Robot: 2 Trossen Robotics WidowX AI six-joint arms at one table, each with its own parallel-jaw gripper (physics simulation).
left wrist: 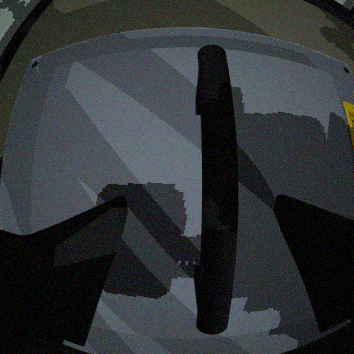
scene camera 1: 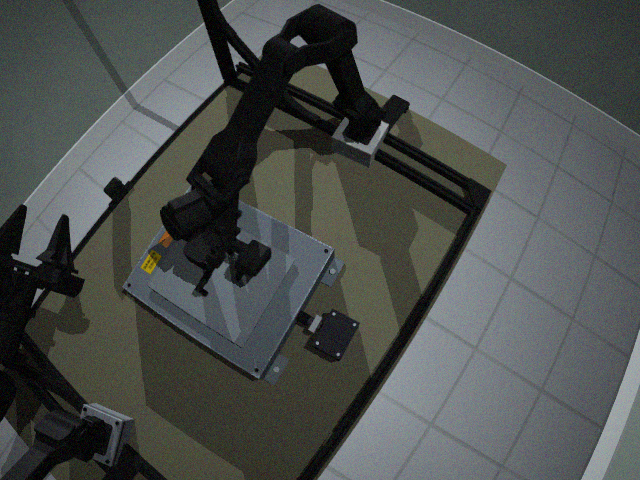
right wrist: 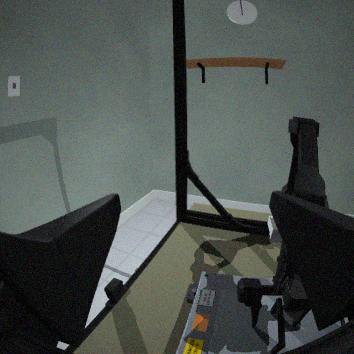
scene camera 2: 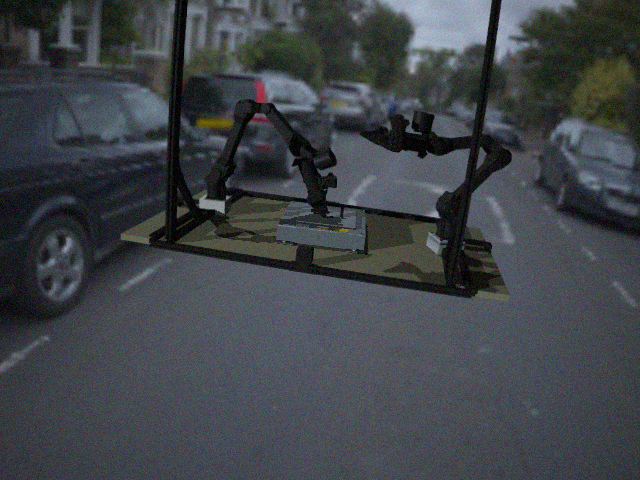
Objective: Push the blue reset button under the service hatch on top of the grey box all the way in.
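Observation:
The grey box (scene camera 1: 284,310) (scene camera 2: 320,238) (left wrist: 20,125) (right wrist: 222,287) lies on the table. Its service hatch (scene camera 1: 227,322) (left wrist: 125,140) lies flat on top, apparently closed, with a long black bar handle (scene camera 1: 201,290) (left wrist: 219,165) across it. The blue reset button does not show in any view. My left gripper (scene camera 1: 219,266) (scene camera 2: 320,210) (left wrist: 203,204) is open and empty, pointing down over the hatch; in the left wrist view its fingers stand on either side of the handle. How far above the hatch they are is unclear. My right gripper (scene camera 1: 42,212) (right wrist: 197,200) is open and empty, raised high and away from the box.
A black block with corner screws (scene camera 1: 333,335) sits beside the box, near a small grey connector. Yellow (scene camera 1: 150,262) and orange (right wrist: 201,321) labels are on the box edge. A black frame (scene camera 1: 408,338) surrounds the table, with an upright post (right wrist: 180,125).

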